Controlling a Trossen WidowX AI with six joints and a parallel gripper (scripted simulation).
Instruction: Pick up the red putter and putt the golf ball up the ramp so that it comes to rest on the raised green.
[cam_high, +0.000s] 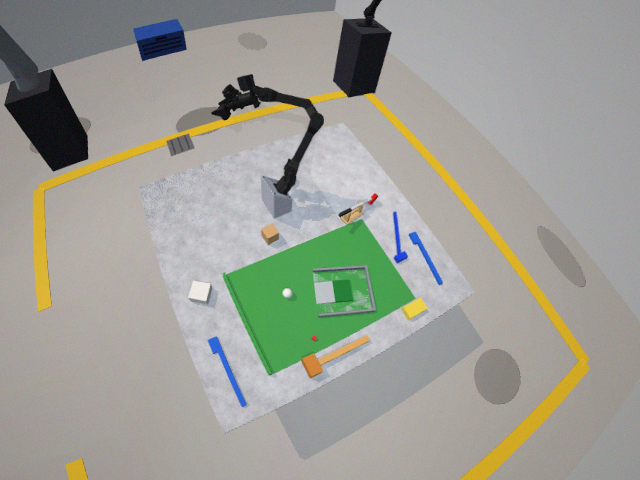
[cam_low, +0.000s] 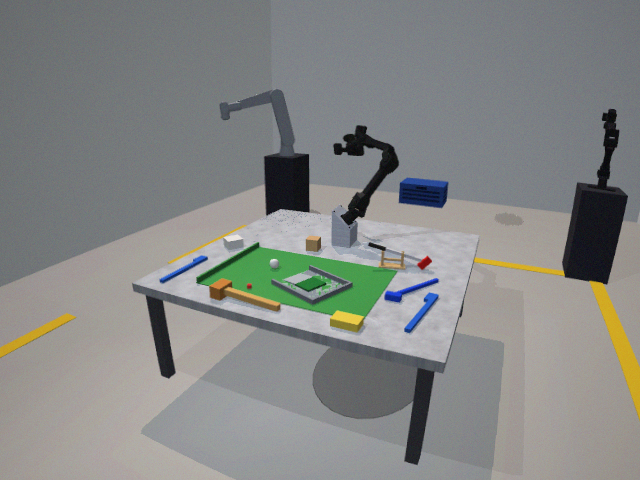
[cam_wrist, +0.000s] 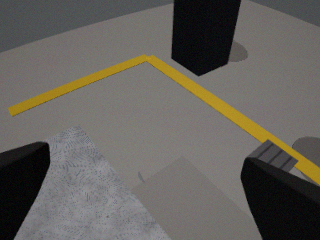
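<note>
The tan cube is 50 cm ahead of my gripper tip, 7 cm to the left of it and 38 cm below it. Also, from my gripper tip: red putter 53 cm ahead, 53 cm to the left, 35 cm below; small wooden rack 54 cm ahead, 50 cm to the left, 38 cm below; white block 65 cm ahead, 32 cm to the right, 39 cm below.
</note>
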